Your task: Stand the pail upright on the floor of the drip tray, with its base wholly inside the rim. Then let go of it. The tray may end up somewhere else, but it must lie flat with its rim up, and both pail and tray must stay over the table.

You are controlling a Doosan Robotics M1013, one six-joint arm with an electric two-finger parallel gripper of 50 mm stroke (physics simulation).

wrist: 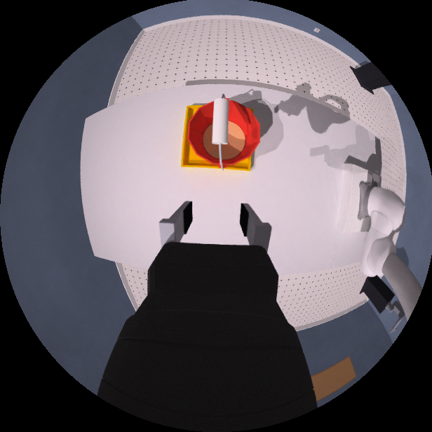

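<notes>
A red faceted pail (pixel 200 124) is upright with its opening up, over the yellow drip tray (pixel 184 142). Its inner floor shows tan, inside the outline of the tray. Its white handle grip (pixel 220 121) stands up across the opening. The pail's wall reaches past the tray's right edge in this view; the outside of its base and its contact with the tray floor are hidden. The tray lies flat, rim up, on the white table (pixel 132 175). My gripper (pixel 216 211) is open and empty, below the pail and tray in the view, apart from both.
The robot's pale arm (pixel 385 210) and its base plate (pixel 350 200) are at the right. A perforated board (pixel 200 55) extends beyond the table's far edge. A black block (pixel 371 76) is at the upper right. Shadows of the pail and arm fall on the table to the right.
</notes>
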